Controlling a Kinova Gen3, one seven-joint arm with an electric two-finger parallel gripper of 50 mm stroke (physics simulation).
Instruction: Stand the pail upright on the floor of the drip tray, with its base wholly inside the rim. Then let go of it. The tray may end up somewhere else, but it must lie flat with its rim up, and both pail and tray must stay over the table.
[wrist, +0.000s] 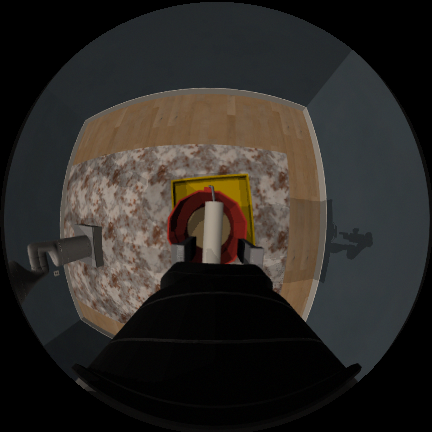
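Pixels of known places: gripper, fingertip midpoint: (216, 245); arm's base, origin of the base link: (85, 245).
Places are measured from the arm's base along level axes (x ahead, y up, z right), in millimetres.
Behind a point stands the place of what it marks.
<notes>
The red pail (240, 217) {x 595, y 95, z -149 mm} is seen from above in the wrist view, mouth up, with its tan inner bottom showing. It overlaps the near part of the yellow drip tray (248, 187) {x 639, y -27, z -251 mm}, whose far side and right rim show. The tray lies flat, rim up. The pail hides the tray's near part, and its outer base is hidden. The pail's pale handle grip (213, 225) {x 535, y 199, z -130 mm} stands over the mouth, its near end hidden at the gripper. My gripper (216, 245) {x 540, y 256, z -108 mm} is open, its fingers on either side of the grip's line and apart from it.
The speckled table top (130, 200) {x 218, y -58, z -195 mm} lies around the tray. A grey arm (72, 250) {x 41, y 114, z 0 mm} with a flat block-like base (95, 245) {x 61, y -14, z -7 mm} stands at the left. Wooden floor (200, 120) shows beyond the table's far and right edges, with dark walls behind.
</notes>
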